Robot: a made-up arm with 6 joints.
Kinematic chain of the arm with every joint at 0, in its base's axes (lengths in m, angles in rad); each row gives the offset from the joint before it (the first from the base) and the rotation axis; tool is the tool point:
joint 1: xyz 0 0 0.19 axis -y
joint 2: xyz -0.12 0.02 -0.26 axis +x
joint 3: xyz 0.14 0 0.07 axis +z
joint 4: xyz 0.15 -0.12 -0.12 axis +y
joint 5: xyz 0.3 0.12 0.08 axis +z
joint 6: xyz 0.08 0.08 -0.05 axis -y
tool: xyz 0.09 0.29 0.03
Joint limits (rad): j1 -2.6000..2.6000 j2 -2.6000..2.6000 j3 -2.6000..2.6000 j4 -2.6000..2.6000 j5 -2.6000..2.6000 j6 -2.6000..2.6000
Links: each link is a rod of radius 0.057 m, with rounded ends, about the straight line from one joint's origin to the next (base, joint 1, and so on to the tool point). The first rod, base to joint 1, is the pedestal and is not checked.
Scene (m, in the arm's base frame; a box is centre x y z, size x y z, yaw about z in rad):
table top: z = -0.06
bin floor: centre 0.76 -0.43 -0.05 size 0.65 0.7 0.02 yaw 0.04
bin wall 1: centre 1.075 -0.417 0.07 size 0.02 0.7 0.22 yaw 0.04
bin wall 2: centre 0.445 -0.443 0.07 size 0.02 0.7 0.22 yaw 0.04
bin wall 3: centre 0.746 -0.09 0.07 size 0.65 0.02 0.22 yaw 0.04
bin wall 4: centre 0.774 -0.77 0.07 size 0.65 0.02 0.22 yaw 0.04
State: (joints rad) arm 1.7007 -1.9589 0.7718 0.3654 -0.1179 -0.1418
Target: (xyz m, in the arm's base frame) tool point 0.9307 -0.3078 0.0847
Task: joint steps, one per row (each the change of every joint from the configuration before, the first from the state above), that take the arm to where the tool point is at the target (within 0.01 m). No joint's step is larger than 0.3 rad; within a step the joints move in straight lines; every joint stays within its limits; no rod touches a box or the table.
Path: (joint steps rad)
1: -0.1543 0.0689 0.1196 -0.0348 0.0182 0.0060
2: -0.1544 0.0689 0.1196 -0.0348 0.0183 0.0060

